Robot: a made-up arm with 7 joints.
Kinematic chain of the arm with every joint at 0, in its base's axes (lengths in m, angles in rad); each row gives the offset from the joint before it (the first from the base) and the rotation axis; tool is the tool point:
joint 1: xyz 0 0 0.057 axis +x
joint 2: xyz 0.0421 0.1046 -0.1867 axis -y
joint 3: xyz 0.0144 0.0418 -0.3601 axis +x
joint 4: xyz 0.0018 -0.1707 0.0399 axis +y
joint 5: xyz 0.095 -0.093 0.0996 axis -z
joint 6: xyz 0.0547 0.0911 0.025 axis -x
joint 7: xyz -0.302 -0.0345 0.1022 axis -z
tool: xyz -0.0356 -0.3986 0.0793
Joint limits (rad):
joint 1: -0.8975..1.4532
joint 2: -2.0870..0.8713
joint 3: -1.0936..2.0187
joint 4: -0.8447..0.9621
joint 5: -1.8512..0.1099
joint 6: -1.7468..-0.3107
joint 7: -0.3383..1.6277
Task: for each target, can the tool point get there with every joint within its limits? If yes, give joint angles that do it. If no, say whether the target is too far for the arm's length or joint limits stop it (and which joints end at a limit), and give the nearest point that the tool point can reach.
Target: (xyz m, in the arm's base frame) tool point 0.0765 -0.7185 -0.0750
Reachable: yes | joints -0.4043 0.3718 -0.3890 -0.1325 -0.9282 -1.3964 0.6004
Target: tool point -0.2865 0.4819 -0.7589
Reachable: yes | joints 0.6460 -0.1876 0.7705 0.5302 -0.2160 -1.3432 -0.1607
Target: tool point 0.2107 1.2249 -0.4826
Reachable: yes | joints 1.0367 0.1776 1.4589 -0.0639 -0.9449 -1.2692 0.6472
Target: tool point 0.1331 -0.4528 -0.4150
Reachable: yes | joints 0.4052 -0.5498 -0.7308 0.7124 -1.5839 -1.3552 0.6914
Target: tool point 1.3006 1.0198 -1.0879
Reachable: no: too far | nearest point 0.9687 0.7839 -0.8231 | short by 0.486 m
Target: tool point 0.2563 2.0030 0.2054
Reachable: no: too far | nearest point 0.2005 1.5278 0.1474 | short by 0.482 m
